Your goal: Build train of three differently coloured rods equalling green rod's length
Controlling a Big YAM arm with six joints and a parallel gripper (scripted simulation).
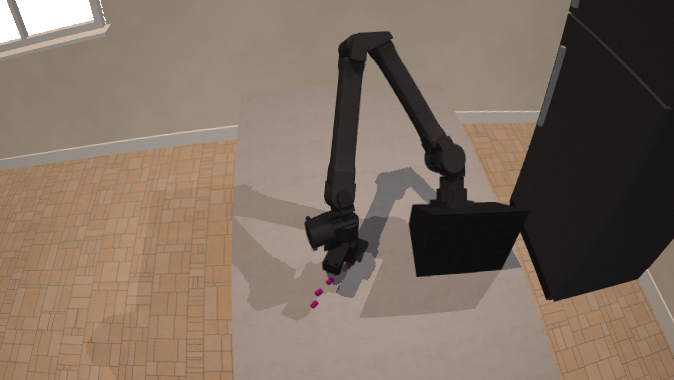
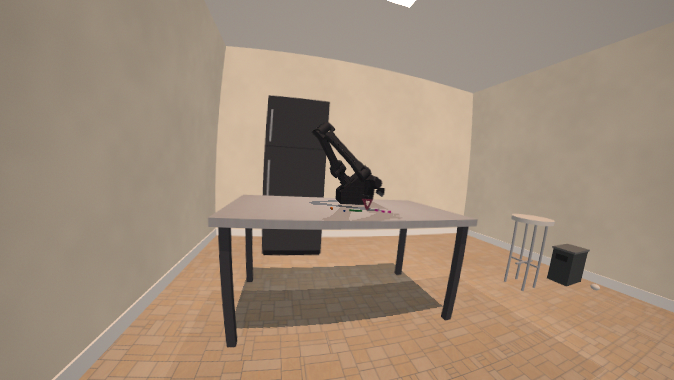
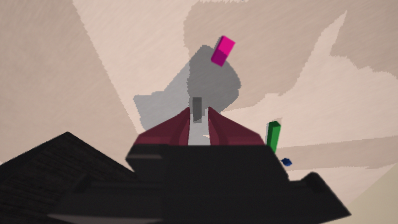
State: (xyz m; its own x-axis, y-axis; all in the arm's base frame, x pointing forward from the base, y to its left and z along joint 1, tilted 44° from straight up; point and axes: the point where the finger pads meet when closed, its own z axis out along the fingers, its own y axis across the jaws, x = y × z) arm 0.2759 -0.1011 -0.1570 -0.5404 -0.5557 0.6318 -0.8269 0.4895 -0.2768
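My hand is right at the grey rod. From my hand the other things lie so: blue rod (19 cm to the right, 7 cm ahead); green rod (11 cm to the right, 6 cm ahead); orange rod (24 cm to the right, 1 cm behind).
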